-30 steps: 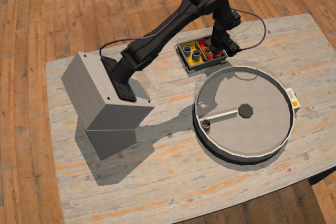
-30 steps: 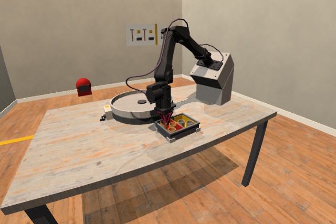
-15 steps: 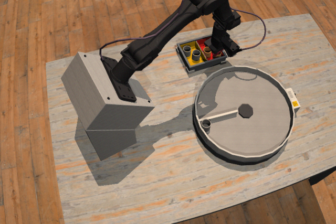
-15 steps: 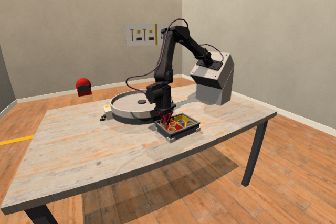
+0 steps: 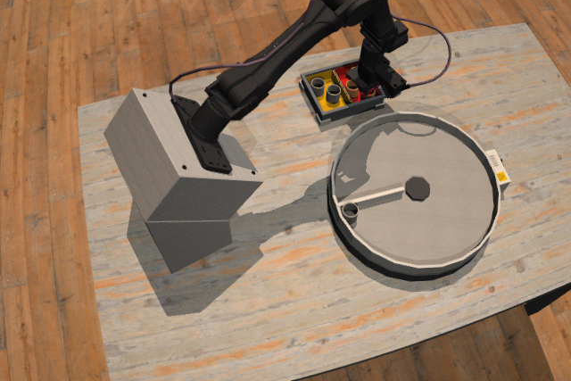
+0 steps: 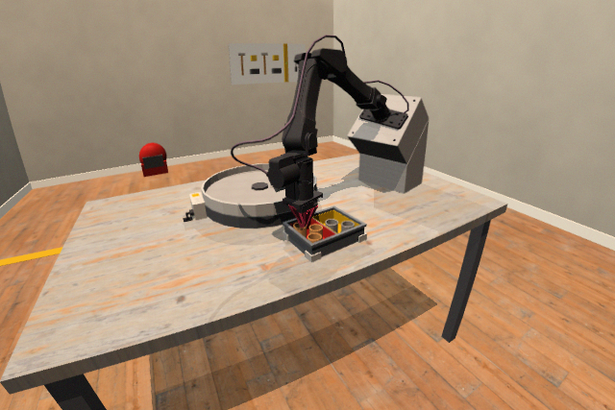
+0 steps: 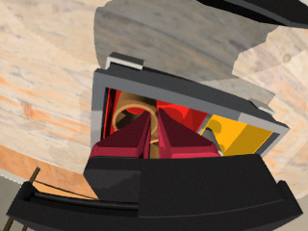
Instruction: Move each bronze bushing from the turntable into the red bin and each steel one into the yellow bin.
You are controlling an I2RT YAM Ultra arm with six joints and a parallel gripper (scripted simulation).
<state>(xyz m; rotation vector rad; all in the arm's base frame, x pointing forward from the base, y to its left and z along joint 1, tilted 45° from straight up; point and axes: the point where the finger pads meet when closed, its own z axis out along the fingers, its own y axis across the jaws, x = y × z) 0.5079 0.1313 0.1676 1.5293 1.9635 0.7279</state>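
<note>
My hand is 4 cm to the right of the red bin and 3 cm above it. Also, from my hand: turntable 1 cm behind, 31 cm to the right, 1 cm above; then two-part bin tray 4 cm behind, 4 cm to the left, 2 cm below; then yellow bin 9 cm behind, 4 cm to the left, 3 cm below.
</note>
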